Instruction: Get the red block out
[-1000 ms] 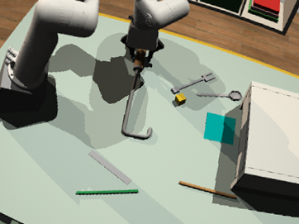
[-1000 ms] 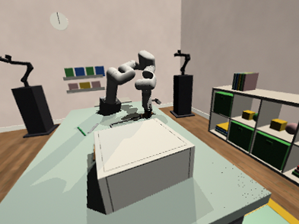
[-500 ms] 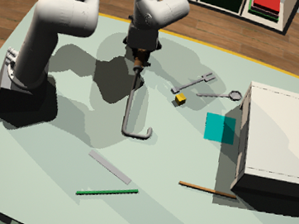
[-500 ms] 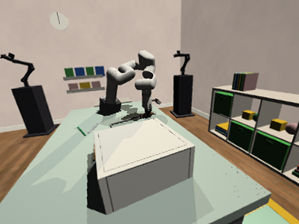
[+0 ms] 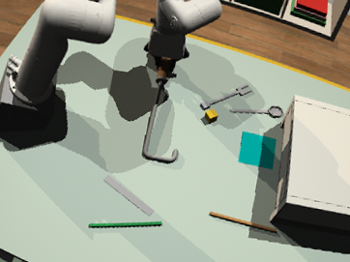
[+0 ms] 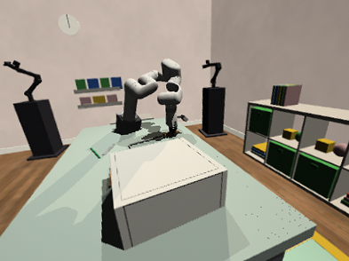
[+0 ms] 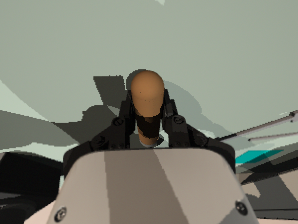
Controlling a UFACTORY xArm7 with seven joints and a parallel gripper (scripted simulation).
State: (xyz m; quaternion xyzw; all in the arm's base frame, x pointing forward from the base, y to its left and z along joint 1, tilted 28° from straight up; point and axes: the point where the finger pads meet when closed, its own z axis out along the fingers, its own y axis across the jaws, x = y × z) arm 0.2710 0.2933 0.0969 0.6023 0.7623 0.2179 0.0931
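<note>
Now: the grey strip 410 mm to the right of my hand, 100 mm ahead of it and 20 mm below it. From my hand the other things lie so: yellow cube 190 mm ahead, 100 mm to the right, 10 mm below; teal square 350 mm ahead, 140 mm to the right, 20 mm below; grey fork-ended tool 210 mm ahead, 20 mm below, 10 mm to the right.
</note>
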